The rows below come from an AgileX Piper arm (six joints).
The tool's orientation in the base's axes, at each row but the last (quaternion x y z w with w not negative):
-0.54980, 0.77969, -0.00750, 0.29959
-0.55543, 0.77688, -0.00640, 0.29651
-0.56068, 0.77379, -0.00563, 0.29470
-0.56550, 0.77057, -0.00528, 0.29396
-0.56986, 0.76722, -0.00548, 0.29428
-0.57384, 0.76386, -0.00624, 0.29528
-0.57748, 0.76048, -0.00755, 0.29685
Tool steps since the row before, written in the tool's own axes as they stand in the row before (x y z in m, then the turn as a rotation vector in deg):
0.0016, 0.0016, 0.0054, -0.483, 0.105, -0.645
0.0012, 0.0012, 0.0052, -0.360, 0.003, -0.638
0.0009, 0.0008, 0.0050, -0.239, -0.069, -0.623
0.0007, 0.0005, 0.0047, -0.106, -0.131, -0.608
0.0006, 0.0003, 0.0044, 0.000, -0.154, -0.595
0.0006, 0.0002, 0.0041, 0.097, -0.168, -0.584
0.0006, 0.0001, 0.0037, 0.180, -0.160, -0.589
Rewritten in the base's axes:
0.0009, 0.0010, -0.0057, -0.292, 0.253, 0.715
0.0012, 0.0011, -0.0052, -0.226, 0.109, 0.688
0.0014, 0.0011, -0.0048, -0.181, -0.018, 0.646
0.0016, 0.0011, -0.0044, -0.145, -0.152, 0.595
0.0016, 0.0010, -0.0040, -0.138, -0.249, 0.545
0.0016, 0.0009, -0.0037, -0.137, -0.335, 0.498
0.0015, 0.0007, -0.0033, -0.159, -0.407, 0.462

